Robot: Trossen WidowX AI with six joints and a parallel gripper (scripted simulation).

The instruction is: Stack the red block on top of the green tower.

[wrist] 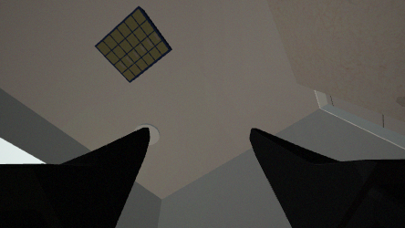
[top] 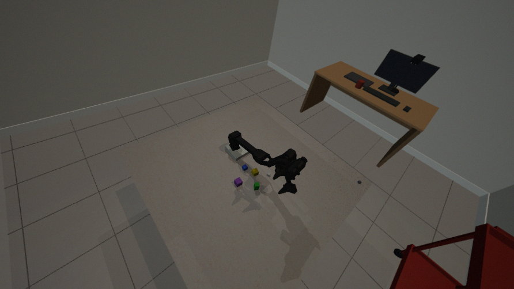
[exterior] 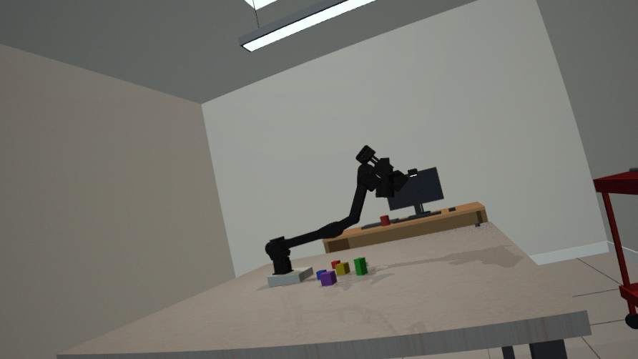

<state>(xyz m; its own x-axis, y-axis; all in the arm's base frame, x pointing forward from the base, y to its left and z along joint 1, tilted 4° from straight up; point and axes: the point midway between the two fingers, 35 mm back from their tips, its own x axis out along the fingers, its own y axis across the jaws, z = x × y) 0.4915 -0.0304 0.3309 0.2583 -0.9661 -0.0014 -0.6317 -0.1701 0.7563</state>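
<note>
The red block lies 360 mm behind my gripper tip, 220 mm to the left of it and 330 mm below it. Also, from my gripper tip: small white cube (210 mm behind, 170 mm to the left, 330 mm below); then yellow block (270 mm behind, 90 mm to the left, 320 mm below); then purple block (250 mm behind, 50 mm to the right, 320 mm below).
</note>
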